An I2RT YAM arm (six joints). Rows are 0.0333 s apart.
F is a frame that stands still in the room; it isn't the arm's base.
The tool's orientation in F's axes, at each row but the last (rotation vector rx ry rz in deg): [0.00, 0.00, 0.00]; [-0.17, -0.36, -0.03]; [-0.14, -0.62, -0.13]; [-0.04, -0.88, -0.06]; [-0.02, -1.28, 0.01]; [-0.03, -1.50, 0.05]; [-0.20, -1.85, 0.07]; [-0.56, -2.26, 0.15]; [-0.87, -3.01, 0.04]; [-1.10, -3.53, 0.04]
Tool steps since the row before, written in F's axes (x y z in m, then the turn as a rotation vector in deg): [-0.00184, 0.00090, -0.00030, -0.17, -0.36, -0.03]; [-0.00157, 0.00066, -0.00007, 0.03, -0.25, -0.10]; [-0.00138, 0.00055, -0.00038, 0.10, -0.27, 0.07]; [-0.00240, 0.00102, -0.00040, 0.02, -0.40, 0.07]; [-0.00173, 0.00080, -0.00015, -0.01, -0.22, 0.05]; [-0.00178, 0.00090, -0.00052, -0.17, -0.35, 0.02]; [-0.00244, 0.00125, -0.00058, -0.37, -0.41, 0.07]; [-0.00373, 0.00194, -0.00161, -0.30, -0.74, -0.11]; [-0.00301, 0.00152, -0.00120, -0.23, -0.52, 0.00]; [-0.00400, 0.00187, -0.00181, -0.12, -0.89, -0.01]
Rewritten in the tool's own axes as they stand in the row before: [-0.00184, 0.00090, -0.00030, -0.17, -0.36, -0.03]; [-0.00157, 0.00066, -0.00006, 0.03, -0.25, -0.10]; [-0.00139, 0.00055, -0.00036, 0.10, -0.27, 0.07]; [-0.00241, 0.00102, -0.00036, 0.02, -0.40, 0.07]; [-0.00173, 0.00080, -0.00011, -0.01, -0.22, 0.05]; [-0.00179, 0.00090, -0.00047, -0.17, -0.35, 0.02]; [-0.00246, 0.00125, -0.00050, -0.37, -0.41, 0.08]; [-0.00379, 0.00196, -0.00144, -0.31, -0.74, -0.11]; [-0.00307, 0.00154, -0.00102, -0.23, -0.52, 0.00]; [-0.00410, 0.00190, -0.00152, -0.12, -0.89, -0.02]
